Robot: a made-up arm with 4 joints. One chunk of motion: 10 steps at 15 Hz.
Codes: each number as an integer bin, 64 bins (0 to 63) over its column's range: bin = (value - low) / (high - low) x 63, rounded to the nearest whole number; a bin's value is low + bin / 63 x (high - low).
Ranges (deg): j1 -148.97..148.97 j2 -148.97..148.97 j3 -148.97..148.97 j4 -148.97..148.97
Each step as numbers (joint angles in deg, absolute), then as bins.
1 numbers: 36.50 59.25 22.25 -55.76
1 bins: 39 44 36 20
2 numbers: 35.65 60.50 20.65 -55.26
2 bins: 39 44 36 20
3 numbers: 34.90 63.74 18.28 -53.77
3 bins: 39 45 35 20
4 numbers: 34.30 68.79 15.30 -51.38
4 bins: 39 46 35 21
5 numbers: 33.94 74.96 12.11 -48.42
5 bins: 39 47 34 21
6 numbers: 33.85 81.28 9.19 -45.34
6 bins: 39 49 33 22
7 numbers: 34.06 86.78 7.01 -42.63
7 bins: 39 50 33 22
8 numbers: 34.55 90.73 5.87 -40.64
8 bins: 39 51 33 23
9 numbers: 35.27 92.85 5.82 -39.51
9 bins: 39 51 33 23
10 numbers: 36.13 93.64 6.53 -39.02
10 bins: 39 51 33 23
